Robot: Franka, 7 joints.
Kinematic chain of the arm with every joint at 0, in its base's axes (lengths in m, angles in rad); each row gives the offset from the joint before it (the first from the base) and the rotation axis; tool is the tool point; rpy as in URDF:
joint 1: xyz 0 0 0.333 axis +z
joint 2: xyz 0 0 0 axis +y
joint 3: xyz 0 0 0.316 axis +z
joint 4: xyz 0.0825 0 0 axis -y
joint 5: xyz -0.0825 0 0.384 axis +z
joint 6: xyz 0 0 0 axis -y
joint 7: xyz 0.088 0 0 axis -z
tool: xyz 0 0 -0.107 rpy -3.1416 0 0
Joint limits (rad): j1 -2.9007..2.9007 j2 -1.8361..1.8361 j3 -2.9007..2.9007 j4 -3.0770..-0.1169 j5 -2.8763..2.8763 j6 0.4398..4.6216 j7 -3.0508..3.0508
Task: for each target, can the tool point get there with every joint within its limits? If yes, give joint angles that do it. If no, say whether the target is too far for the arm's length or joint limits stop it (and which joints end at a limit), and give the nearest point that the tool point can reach.
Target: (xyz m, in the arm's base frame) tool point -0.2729 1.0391 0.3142
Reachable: no: too far | nearest point -0.2179 0.8296 0.3180 | short by 0.217 m
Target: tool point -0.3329 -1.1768 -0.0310
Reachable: no: too far | nearest point -0.2238 -0.7912 0.0883 | short by 0.418 m
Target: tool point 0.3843 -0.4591 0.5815
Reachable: yes | joints 0.6374 0.1171 -1.4606 -1.9531 -2.2528 1.8682 1.3121
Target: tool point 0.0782 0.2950 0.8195
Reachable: yes | joints -0.2062 -1.2014 0.4056 -2.0415 1.4461 1.6525 -1.5647
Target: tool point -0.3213 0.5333 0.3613
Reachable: yes | joints 0.2323 -1.1576 1.6770 -1.9829 1.3390 2.5485 -0.8004
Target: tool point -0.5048 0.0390 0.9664
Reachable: yes | joints 2.0105 0.0873 1.1070 -1.1817 -0.2911 3.0832 0.3458
